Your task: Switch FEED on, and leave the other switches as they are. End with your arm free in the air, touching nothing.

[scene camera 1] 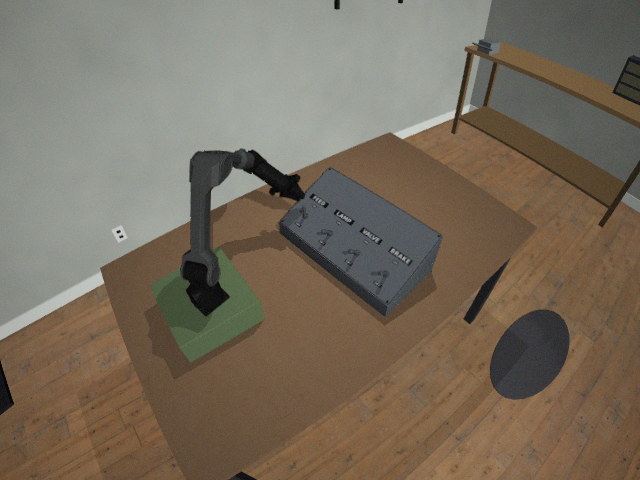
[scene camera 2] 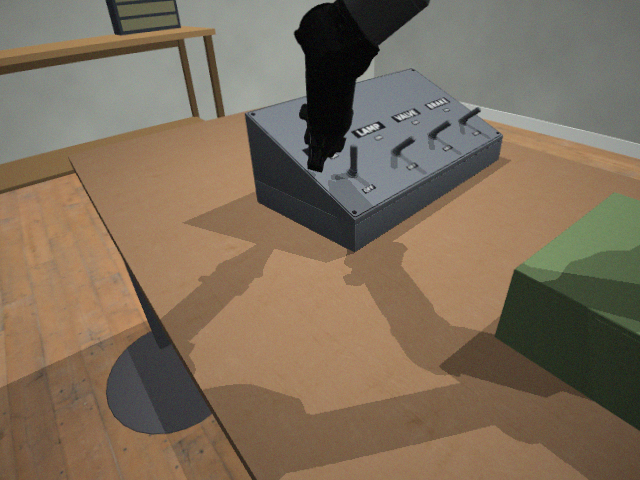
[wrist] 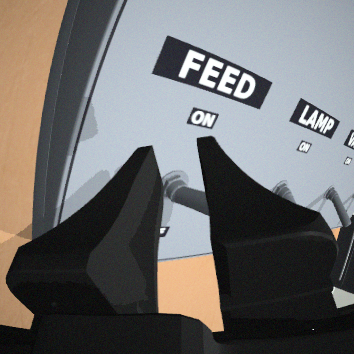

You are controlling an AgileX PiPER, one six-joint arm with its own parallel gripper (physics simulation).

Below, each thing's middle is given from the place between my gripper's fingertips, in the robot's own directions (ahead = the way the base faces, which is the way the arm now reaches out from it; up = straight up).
The grey sloped switch box (scene camera 2: 352, 208) is 22 cm to the right of my hand, 6 cm below it and 3 cm ahead of it.
